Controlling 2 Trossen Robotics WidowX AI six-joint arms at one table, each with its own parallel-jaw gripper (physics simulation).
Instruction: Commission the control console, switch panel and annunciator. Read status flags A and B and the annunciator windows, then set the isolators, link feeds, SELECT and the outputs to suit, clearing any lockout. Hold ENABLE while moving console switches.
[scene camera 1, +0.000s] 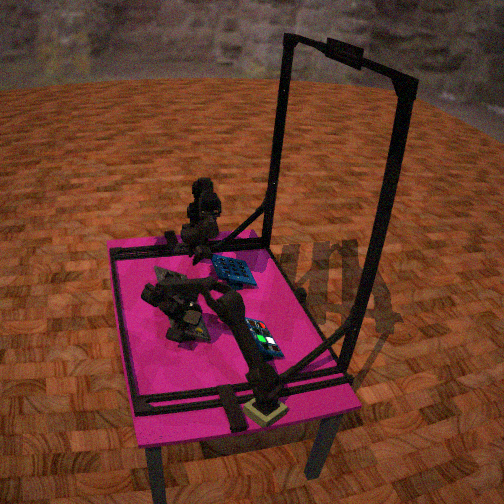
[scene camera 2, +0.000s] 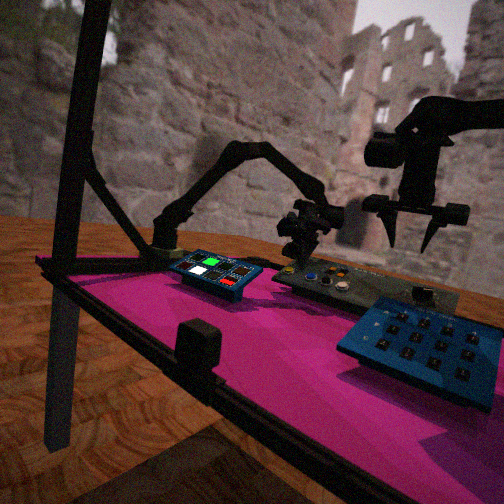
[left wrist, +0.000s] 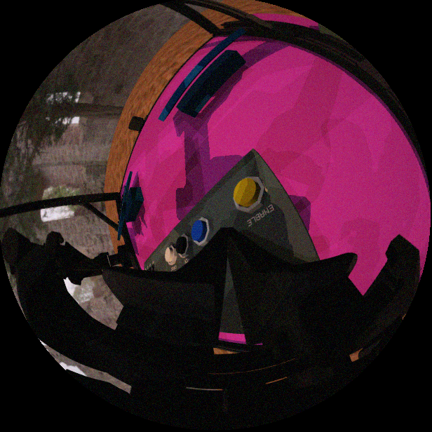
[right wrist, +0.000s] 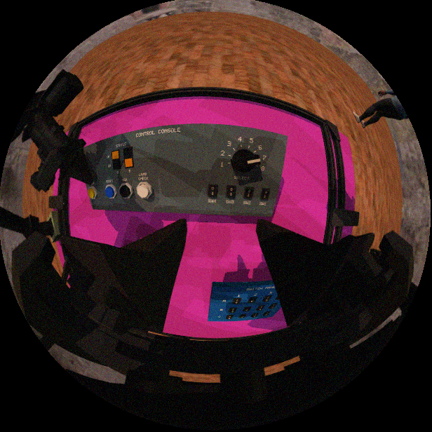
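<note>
The grey control console (scene camera 2: 380, 292) (right wrist: 190, 170) has orange status flags, left one high, right one low. Its SELECT knob (right wrist: 244, 161) points near 7; four small switches lie below. The blue switch panel (scene camera 1: 234, 272) (scene camera 2: 425, 345) has rows of black switches, settings too small to read. The blue annunciator (scene camera 1: 265, 338) (scene camera 2: 215, 274) shows green, white and red windows lit. My left gripper (scene camera 2: 302, 262) (left wrist: 225, 232) is shut and empty, low over the console near the yellow ENABLE button (left wrist: 247, 192) (scene camera 2: 289, 270), which shows uncovered. My right gripper (scene camera 2: 408, 250) (right wrist: 222, 224) is open, empty, raised above the table.
A black frame (scene camera 1: 395, 175) rises along one long side of the magenta table (scene camera 1: 175, 372). A dark block (scene camera 2: 198, 345) stands on the table's edge rail. Blue, black and white buttons sit beside ENABLE. Part of a person (right wrist: 387, 107) shows beyond the table in the right wrist view.
</note>
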